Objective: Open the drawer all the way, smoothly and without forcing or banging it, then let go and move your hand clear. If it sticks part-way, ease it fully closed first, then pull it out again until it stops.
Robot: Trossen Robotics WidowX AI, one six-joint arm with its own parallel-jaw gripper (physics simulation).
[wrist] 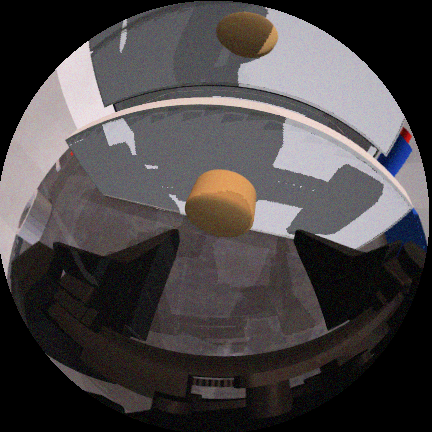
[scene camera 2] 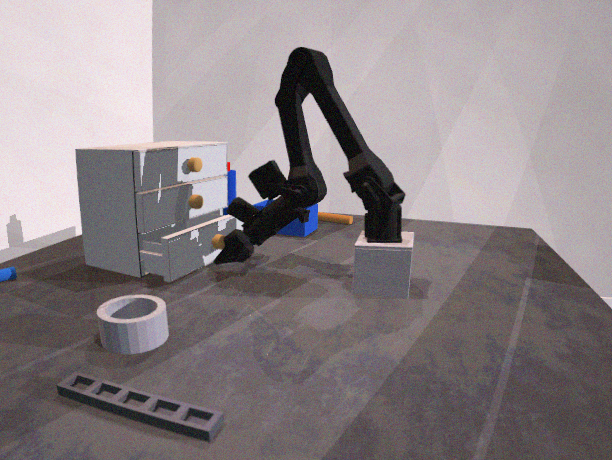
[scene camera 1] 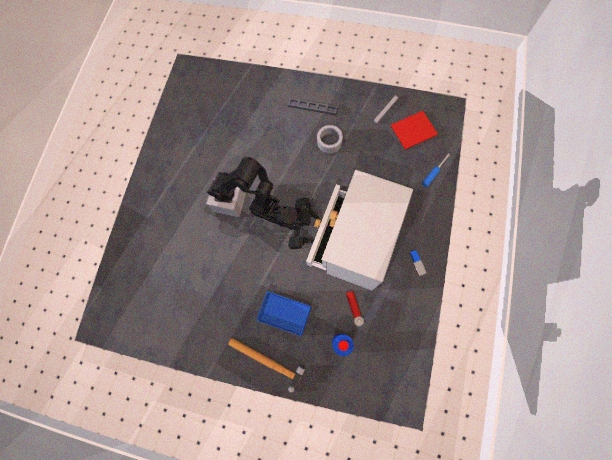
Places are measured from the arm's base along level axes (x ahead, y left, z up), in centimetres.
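Pixels of known places: gripper, between the fingertips: (wrist: 239, 235) (scene camera 2: 222, 255) (scene camera 1: 317, 229); arm's base, origin of its link: (scene camera 2: 384, 238) (scene camera 1: 224, 193).
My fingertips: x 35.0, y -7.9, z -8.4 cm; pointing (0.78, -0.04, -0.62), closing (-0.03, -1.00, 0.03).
For each thing: its top centre in the pictures, then the offset to it from my fingertips. "spot": a spot on its surface instead.
- white cabinet, centre of its top: (scene camera 2: 160, 144) (scene camera 1: 364, 222) dx +15.3, dy -2.4, dz +24.4 cm
- bottom drawer's round orange knob, a spot on its surface: (wrist: 221, 202) (scene camera 2: 223, 235) (scene camera 1: 314, 221) spot: dx -0.9, dy +1.6, dz +5.1 cm
- blue bin, centre of its top: (scene camera 2: 285, 204) (scene camera 1: 283, 313) dx -7.9, dy -32.0, dz +6.1 cm
- hammer, centre of its top: (scene camera 1: 262, 362) dx -13.4, dy -49.5, dz +1.2 cm
- red cylinder, centre of its top: (scene camera 1: 355, 308) dx +16.4, dy -27.5, dz +1.9 cm
- white ring, centre of its top: (scene camera 2: 131, 307) (wrist: 25, 210) (scene camera 1: 329, 136) dx +0.9, dy +37.4, dz +3.5 cm
- slotted grey bar, centre of its top: (scene camera 2: 134, 399) (scene camera 1: 312, 105) dx -7.8, dy +53.0, dz +0.0 cm
A white cabinet (scene camera 1: 372, 225) (scene camera 2: 107, 210) (wrist: 320, 65) has three drawers. Its bottom drawer (scene camera 1: 325, 220) (scene camera 2: 182, 252) (wrist: 160, 145) stands partly out; the upper two are shut. The bottom drawer's round orange knob (scene camera 1: 317, 223) (scene camera 2: 218, 241) (wrist: 221, 202) sticks out from the middle of its front. My gripper (scene camera 1: 315, 230) (scene camera 2: 223, 254) (wrist: 239, 235) is open and empty, close in front of this drawer. In the wrist view the knob is ahead of the gap between the fingertips, a little left of its middle. In scene camera 2 the near finger partly hides the knob.
A blue bin (scene camera 1: 285, 314) (scene camera 2: 302, 220) and a hammer (scene camera 1: 261, 358) lie to one side of the cabinet, with a red cylinder (scene camera 1: 354, 305) nearer it. A white ring (scene camera 1: 323, 145) (scene camera 2: 135, 332) and a slotted grey bar (scene camera 1: 312, 107) (scene camera 2: 137, 405) lie on the other side.
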